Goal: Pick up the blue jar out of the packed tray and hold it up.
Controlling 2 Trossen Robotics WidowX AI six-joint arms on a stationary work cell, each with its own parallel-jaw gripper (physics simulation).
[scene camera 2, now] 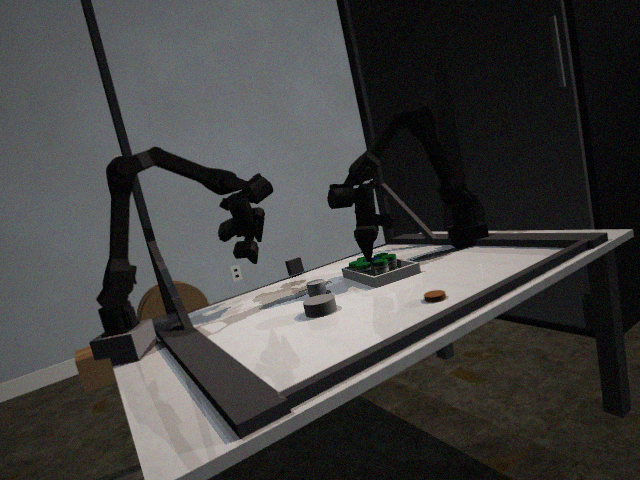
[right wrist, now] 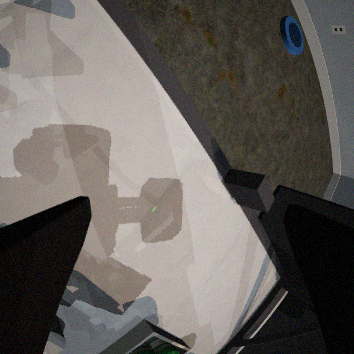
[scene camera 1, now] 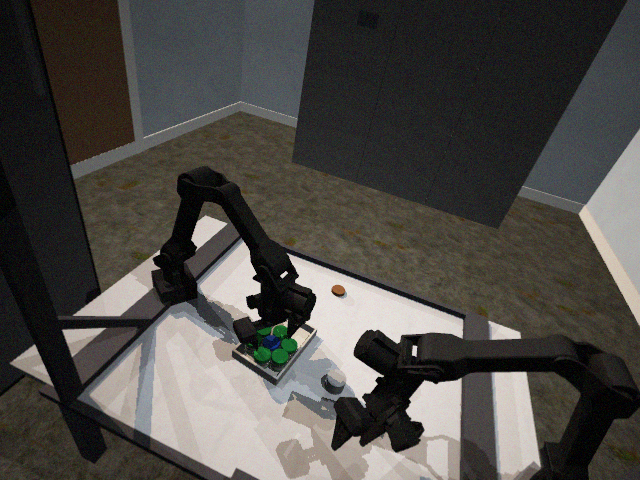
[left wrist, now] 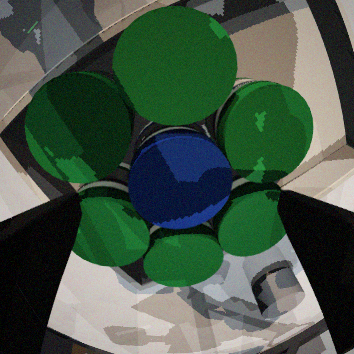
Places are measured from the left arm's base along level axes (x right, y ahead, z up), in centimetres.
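Pixels of known places: left gripper, fingertip midpoint: [scene camera 2: 369, 259] [scene camera 1: 272, 343] [left wrist: 182, 202]; right gripper, fingertip midpoint: [scene camera 2: 257, 252] [right wrist: 191, 211] [scene camera 1: 347, 446]; left arm's base, origin of the base link: [scene camera 2: 466, 225] [scene camera 1: 174, 277]; right arm's base, origin of the base link: [scene camera 2: 121, 329].
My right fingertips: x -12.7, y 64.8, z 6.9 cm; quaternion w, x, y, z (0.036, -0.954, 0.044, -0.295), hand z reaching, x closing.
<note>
Ahead of a thing's pixels: the offset from my right fingertips to its top centre.
The blue jar {dx -2.5, dy -33.0, dz -8.4 cm} [scene camera 1: 271, 342] [left wrist: 180, 180] stands in the pale tray {dx -5.1, dy -34.2, dz -10.1 cm} [scene camera 1: 255, 369] [scene camera 2: 379, 280] [left wrist: 322, 110], ringed closely by several green-lidded jars {dx -2.3, dy -28.2, dz -8.4 cm} [scene camera 1: 279, 356] {dx -6.4, dy -34.8, dz -8.4 cm} [scene camera 2: 379, 262] {dx -2.6, dy -37.7, dz -8.4 cm} [left wrist: 175, 65]. My left gripper [scene camera 1: 271, 334] [left wrist: 182, 202] is open and low over the packed jars. In the left wrist view its fingertips stand wide on either side, with the blue lid and parts of the lower green lids between them. Exact fingertip height is hard to tell. My right gripper [scene camera 1: 365, 443] [right wrist: 191, 211] is open and empty, above the table, well away from the tray.
A grey cylinder {dx -12.3, dy -16.6, dz -9.4 cm} [scene camera 1: 336, 381] [scene camera 2: 316, 287] [left wrist: 280, 292] stands near the tray. A wider grey disc {dx -27.7, dy -18.4, dz -9.9 cm} [scene camera 2: 320, 304] stands beside it in scene camera 2. An orange disc {dx -34.1, dy -43.8, dz -11.7 cm} [scene camera 1: 338, 290] [scene camera 2: 434, 296] lies near the table's far edge in scene camera 1.
</note>
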